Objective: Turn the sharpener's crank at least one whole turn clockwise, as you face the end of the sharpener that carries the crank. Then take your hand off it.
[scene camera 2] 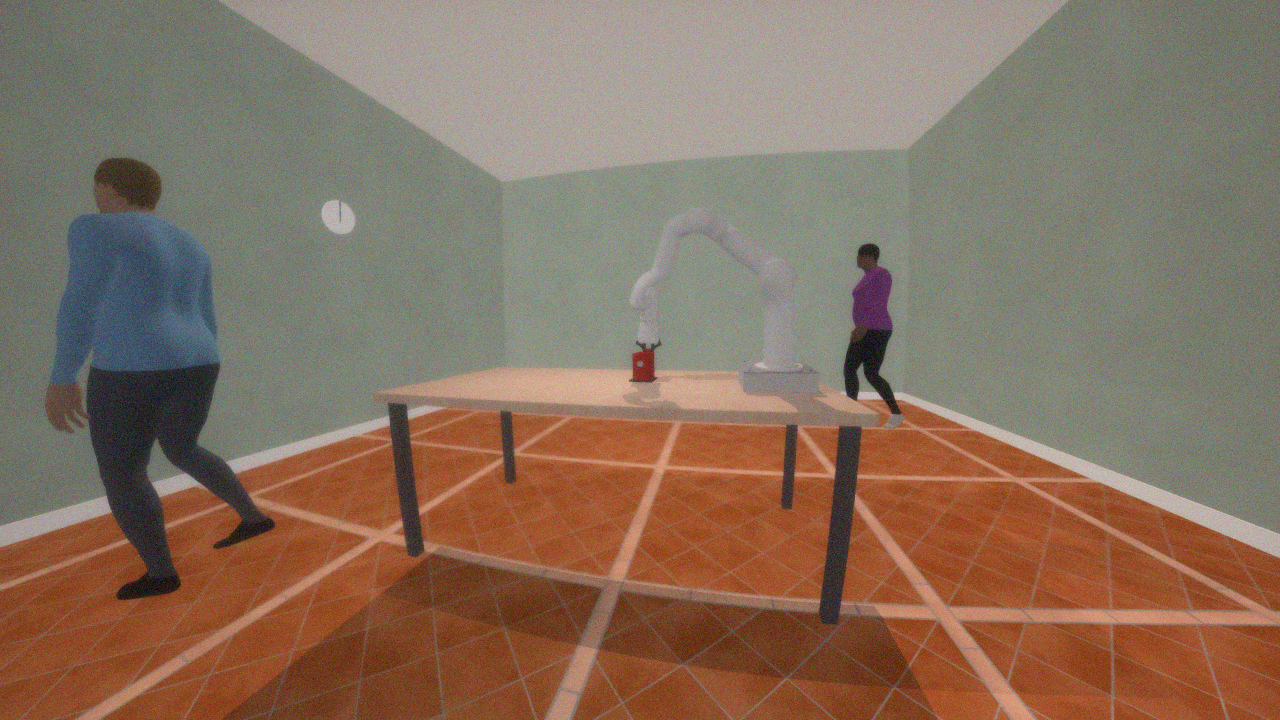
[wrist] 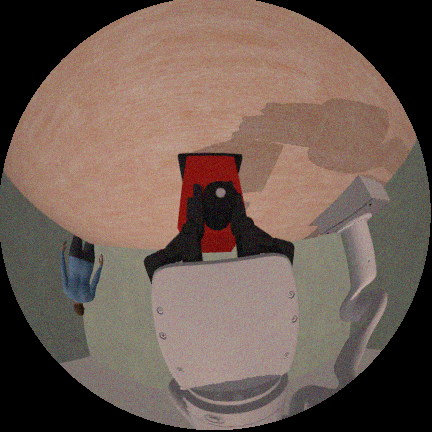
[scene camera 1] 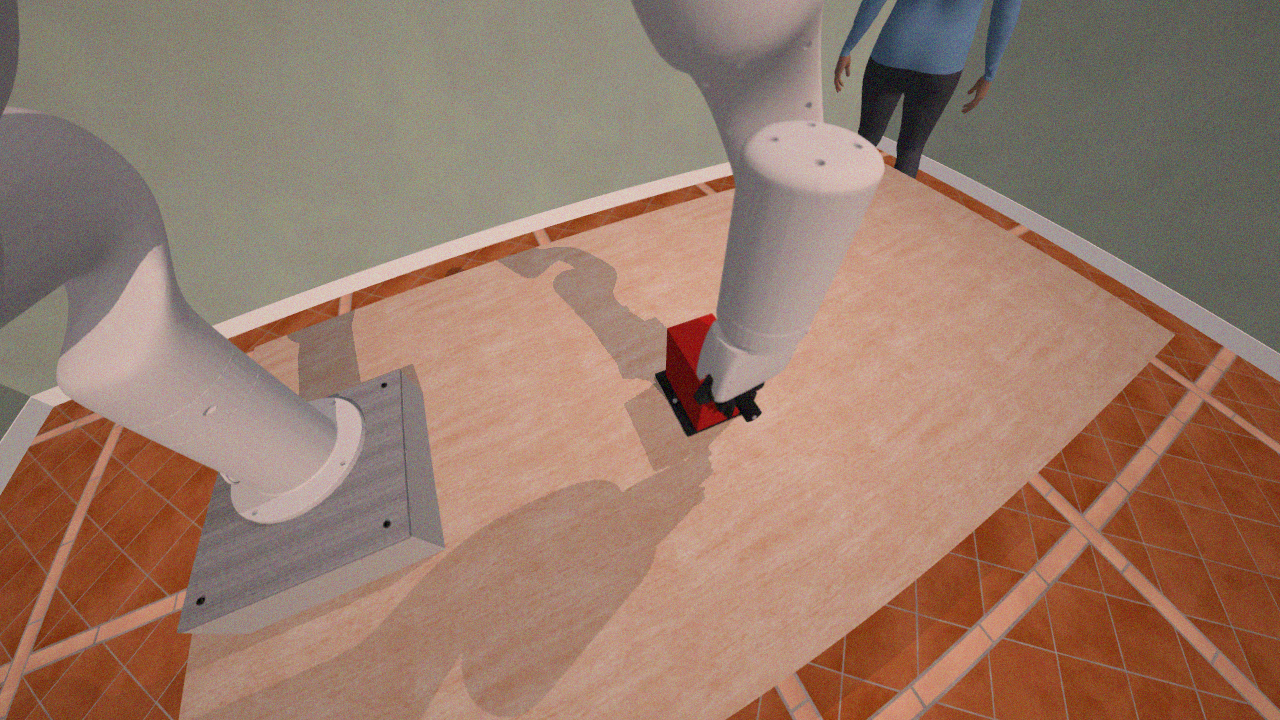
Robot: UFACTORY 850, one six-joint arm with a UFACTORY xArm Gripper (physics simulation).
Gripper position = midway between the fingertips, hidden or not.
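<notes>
Scene camera 1 shows the gripper [scene camera 1: 732,403]. In the wrist view the gripper [wrist: 212,191] appears as well, together with a black crank handle [wrist: 217,211].
</notes>
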